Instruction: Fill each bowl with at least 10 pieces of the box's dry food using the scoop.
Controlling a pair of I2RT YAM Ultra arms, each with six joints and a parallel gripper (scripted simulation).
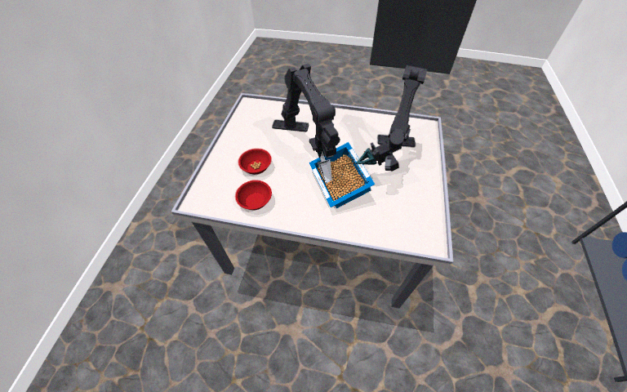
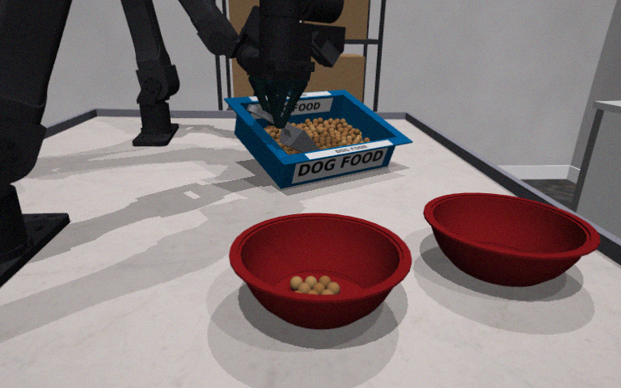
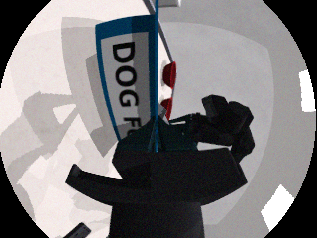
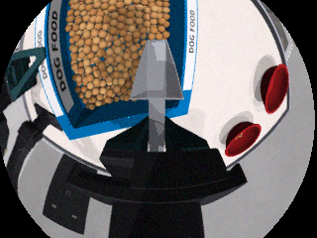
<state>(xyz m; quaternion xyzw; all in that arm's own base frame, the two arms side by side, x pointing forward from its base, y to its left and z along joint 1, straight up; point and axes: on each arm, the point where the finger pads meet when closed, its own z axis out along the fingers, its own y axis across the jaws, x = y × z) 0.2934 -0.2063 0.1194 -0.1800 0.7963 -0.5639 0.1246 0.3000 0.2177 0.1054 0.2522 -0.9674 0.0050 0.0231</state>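
The blue dog food box lies 100 mm to the left of my right hand, 70 mm ahead of it and 30 mm below it. From my right hand the other things lie so: grey scoop: 30 mm below, 30 mm ahead, 20 mm to the left.
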